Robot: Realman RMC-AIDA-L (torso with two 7-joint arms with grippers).
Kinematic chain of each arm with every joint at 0, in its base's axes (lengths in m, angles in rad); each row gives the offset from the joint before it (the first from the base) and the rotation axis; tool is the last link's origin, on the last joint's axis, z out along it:
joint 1: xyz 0 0 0.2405 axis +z
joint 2: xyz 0 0 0 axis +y
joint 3: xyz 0 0 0.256 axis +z
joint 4: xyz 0 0 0 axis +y
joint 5: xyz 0 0 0.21 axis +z
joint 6: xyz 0 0 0 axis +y
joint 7: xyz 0 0 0.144 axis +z
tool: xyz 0 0 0
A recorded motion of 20 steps. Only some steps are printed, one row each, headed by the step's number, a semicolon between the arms.
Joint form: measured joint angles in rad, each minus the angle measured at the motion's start. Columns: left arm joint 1, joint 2, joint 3, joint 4, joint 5, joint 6, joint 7; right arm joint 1, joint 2, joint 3, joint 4, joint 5, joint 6, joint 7.
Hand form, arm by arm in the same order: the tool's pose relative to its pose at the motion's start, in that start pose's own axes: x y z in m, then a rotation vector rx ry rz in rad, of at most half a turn. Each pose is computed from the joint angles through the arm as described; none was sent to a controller.
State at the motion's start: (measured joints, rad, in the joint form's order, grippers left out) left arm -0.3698 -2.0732 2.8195 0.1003 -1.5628 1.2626 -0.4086; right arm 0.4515 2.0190 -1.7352 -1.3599 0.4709 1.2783 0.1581
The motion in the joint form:
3: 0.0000 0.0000 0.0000 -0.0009 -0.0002 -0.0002 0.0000; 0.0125 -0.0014 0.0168 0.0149 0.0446 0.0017 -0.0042
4: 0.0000 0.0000 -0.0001 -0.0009 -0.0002 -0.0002 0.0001; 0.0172 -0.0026 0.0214 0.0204 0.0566 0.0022 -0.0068
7: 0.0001 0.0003 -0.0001 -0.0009 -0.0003 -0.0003 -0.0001; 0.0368 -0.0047 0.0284 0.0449 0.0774 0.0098 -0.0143
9: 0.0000 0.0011 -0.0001 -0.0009 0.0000 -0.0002 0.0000; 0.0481 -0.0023 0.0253 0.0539 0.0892 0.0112 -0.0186
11: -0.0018 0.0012 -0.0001 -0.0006 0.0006 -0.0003 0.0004; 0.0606 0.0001 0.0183 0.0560 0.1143 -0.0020 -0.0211
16: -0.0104 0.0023 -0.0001 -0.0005 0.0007 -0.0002 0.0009; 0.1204 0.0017 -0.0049 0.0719 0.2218 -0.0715 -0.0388
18: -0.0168 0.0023 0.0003 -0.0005 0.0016 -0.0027 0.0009; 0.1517 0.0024 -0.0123 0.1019 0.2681 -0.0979 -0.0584
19: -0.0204 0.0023 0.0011 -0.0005 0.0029 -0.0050 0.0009; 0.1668 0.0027 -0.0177 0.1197 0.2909 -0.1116 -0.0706
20: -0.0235 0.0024 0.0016 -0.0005 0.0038 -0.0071 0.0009; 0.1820 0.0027 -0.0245 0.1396 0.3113 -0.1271 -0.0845
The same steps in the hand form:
3: 0.0001 -0.0002 0.0000 0.0005 0.0000 0.0008; -0.0027 0.0030 -0.0006 -0.0382 0.0056 0.0202
4: 0.0001 -0.0003 0.0000 0.0006 0.0000 0.0009; -0.0036 0.0035 -0.0007 -0.0475 0.0074 0.0238
7: 0.0001 -0.0004 0.0000 0.0008 0.0001 0.0009; -0.0056 0.0047 0.0003 -0.0599 0.0232 0.0239
9: 0.0004 -0.0007 0.0001 0.0005 0.0004 0.0018; -0.0069 0.0089 0.0009 -0.0717 0.0289 0.0153
11: 0.0006 -0.0001 0.0008 -0.0016 0.0009 0.0021; -0.0110 0.0170 0.0003 -0.0995 0.0175 0.0053
16: 0.0019 0.0020 0.0041 -0.0092 0.0055 0.0027; -0.0311 0.0476 -0.0049 -0.2100 -0.0439 -0.0359
18: 0.0022 0.0039 0.0063 -0.0149 0.0057 0.0026; -0.0376 0.0579 -0.0044 -0.2492 -0.0533 -0.0541
19: 0.0022 0.0051 0.0076 -0.0189 0.0044 0.0030; -0.0401 0.0626 -0.0034 -0.2667 -0.0556 -0.0645
20: 0.0023 0.0060 0.0087 -0.0220 0.0034 0.0032; -0.0425 0.0668 -0.0020 -0.2806 -0.0583 -0.0767

